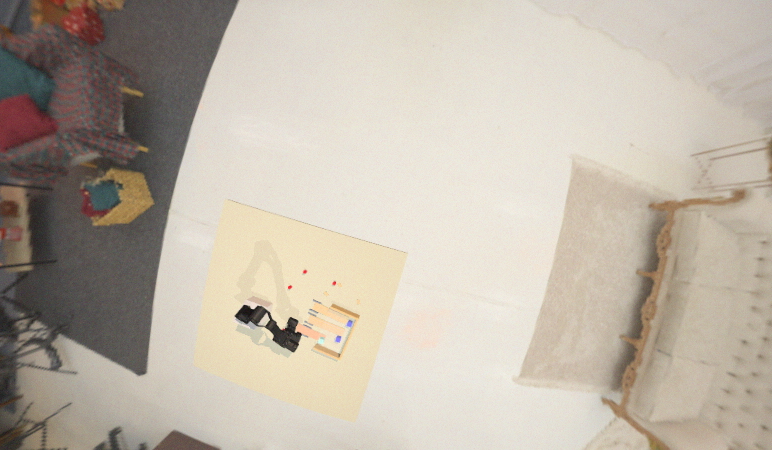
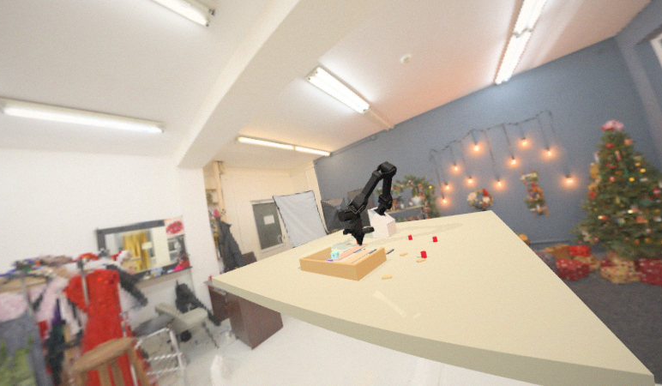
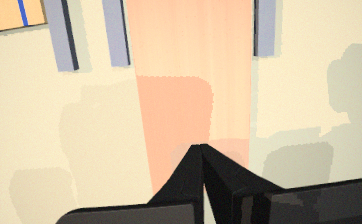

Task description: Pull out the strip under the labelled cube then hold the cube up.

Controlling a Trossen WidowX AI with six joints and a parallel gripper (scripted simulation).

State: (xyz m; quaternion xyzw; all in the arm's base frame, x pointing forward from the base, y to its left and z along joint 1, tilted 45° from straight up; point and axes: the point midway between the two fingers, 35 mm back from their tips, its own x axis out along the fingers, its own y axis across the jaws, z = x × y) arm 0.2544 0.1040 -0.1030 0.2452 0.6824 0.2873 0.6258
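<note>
Right now my gripper tip is 100 mm short of the salmon-pink strip. From my gripper tip the other things lie so: labelled cube 200 mm ahead, 10 mm above.
</note>
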